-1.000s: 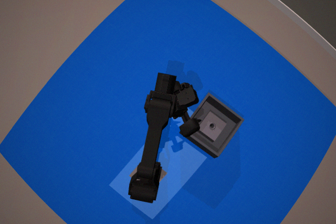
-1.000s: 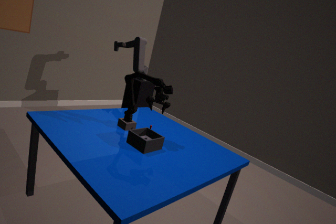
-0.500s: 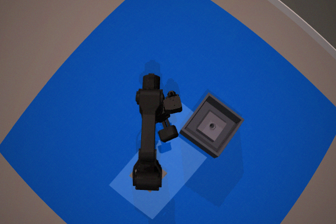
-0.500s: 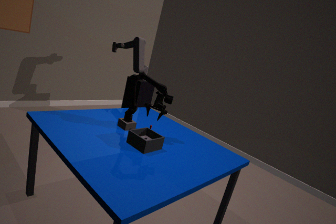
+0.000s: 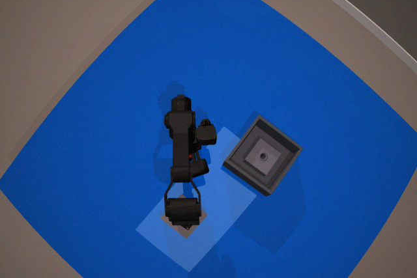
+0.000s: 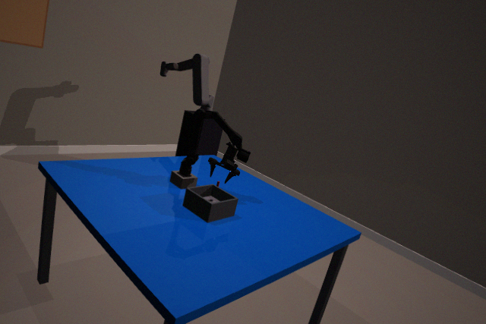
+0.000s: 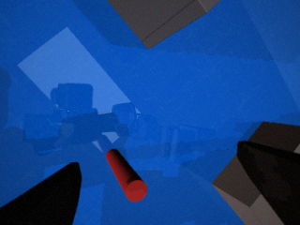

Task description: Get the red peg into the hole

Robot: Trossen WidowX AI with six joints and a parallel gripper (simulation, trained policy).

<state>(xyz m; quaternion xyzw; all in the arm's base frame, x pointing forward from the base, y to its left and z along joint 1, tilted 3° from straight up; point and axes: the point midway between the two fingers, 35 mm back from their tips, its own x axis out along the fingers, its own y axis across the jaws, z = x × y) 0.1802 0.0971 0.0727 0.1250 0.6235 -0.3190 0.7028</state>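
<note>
The red peg lies 5 cm below my gripper tip, 2 cm to the left of it and 1 cm behind it. From my gripper tip the other things lie so: box 17 cm to the right, 13 cm ahead, 7 cm below; then plate 17 cm to the right, 13 cm ahead, 5 cm below.
</note>
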